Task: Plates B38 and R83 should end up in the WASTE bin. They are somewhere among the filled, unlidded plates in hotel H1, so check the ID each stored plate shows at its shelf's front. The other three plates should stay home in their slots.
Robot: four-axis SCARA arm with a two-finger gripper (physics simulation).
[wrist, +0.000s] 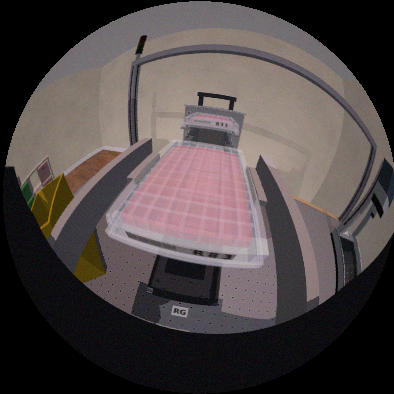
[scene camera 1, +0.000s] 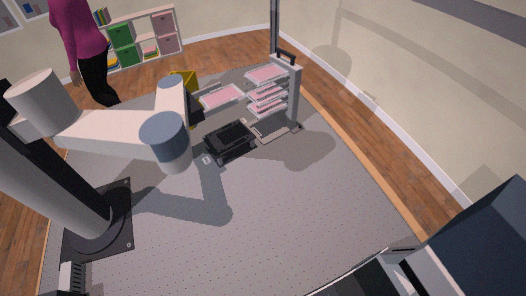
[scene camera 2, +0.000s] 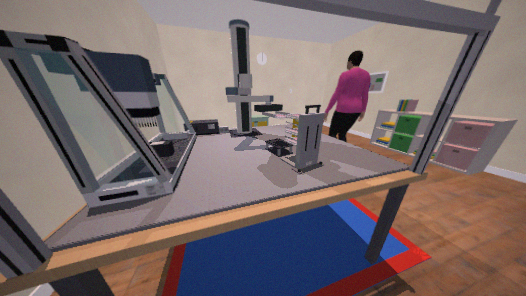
Observation:
In view: my gripper [scene camera 1: 228, 91], a plate R83 [wrist: 193, 201], a plate B33 [wrist: 197, 119] and a hotel H1 [wrist: 238, 117].
My gripper also shows in the wrist view [wrist: 203, 152].

